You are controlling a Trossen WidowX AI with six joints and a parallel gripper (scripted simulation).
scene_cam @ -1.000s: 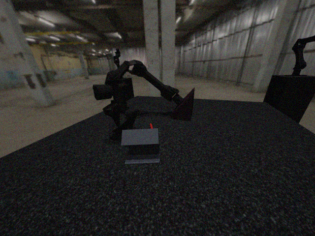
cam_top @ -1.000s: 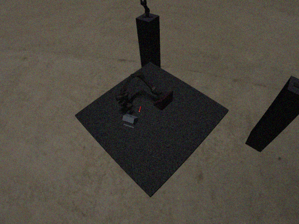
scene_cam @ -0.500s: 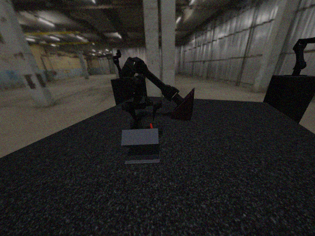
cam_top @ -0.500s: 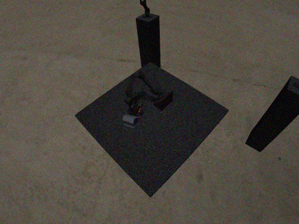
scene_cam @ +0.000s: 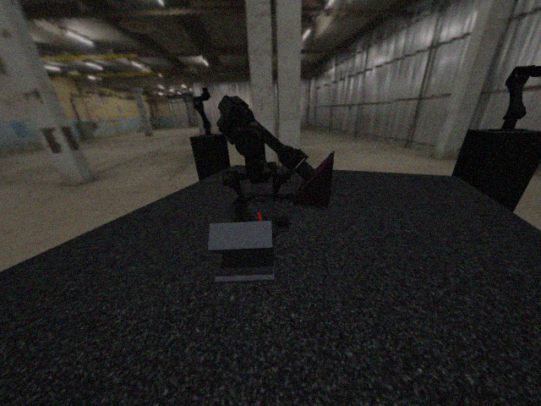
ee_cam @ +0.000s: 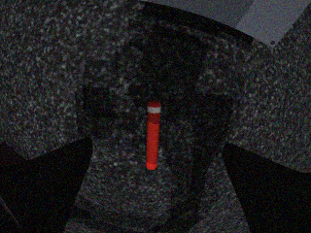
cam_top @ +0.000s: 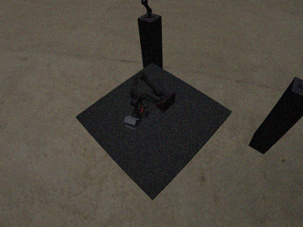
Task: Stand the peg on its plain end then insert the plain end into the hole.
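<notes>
Now: gripper tip 7 cm above the red peg and 1 cm past it. The rest, counted from my gripper tip: sloped panel (16 cm ahead, 2 cm to the left, 2 cm below); grey base (18 cm ahead, 8 cm below, 2 cm to the left).
</notes>
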